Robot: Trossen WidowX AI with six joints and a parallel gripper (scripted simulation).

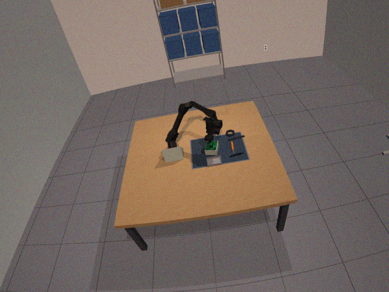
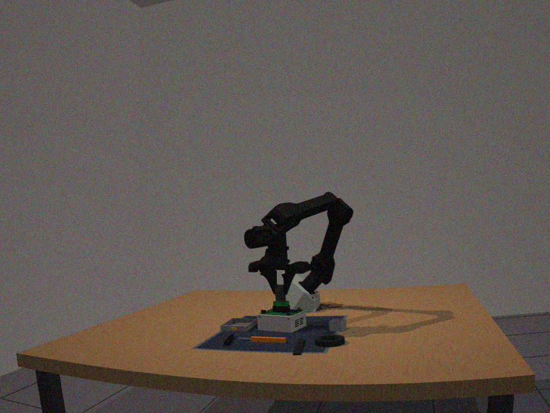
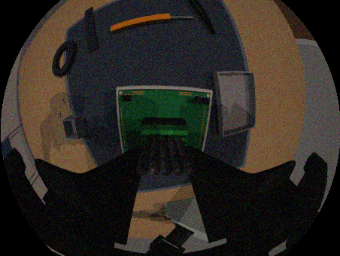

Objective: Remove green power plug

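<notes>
Right now my gripper tip is 3 cm above the green power plug. From my gripper tip the other things lie so: dark blue mat (11 cm below, 5 cm ahead); then grey tray (14 cm to the right, 11 cm below, 1 cm ahead); then orange screwdriver (17 cm ahead, 10 cm below, 2 cm to the left).
</notes>
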